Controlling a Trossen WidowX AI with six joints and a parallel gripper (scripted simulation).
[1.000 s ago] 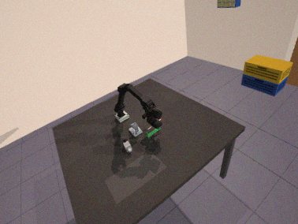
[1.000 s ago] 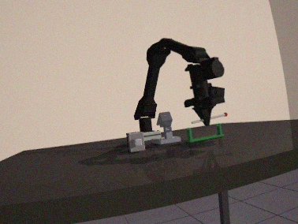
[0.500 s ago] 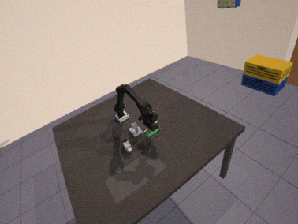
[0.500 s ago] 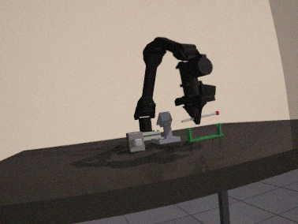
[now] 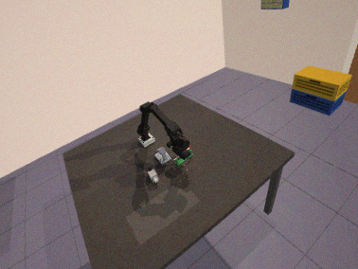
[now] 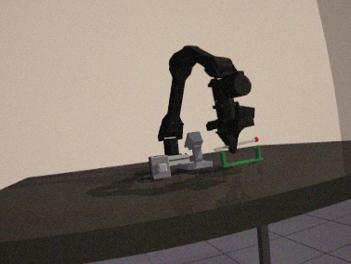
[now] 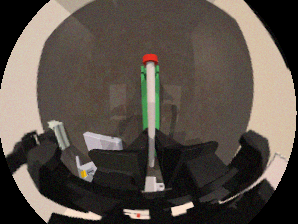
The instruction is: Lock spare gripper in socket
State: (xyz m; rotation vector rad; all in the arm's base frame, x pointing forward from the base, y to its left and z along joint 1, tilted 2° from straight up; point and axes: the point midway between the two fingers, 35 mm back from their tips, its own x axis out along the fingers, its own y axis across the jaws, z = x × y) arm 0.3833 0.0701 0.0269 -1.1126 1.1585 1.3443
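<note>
My gripper tip is now 2 cm to the right of the green rack and 1 cm above it. Round my gripper tip: grey mount: 11 cm behind, 8 cm to the right, 2 cm above; then spare gripper: 22 cm to the right, 1 cm below.
</note>
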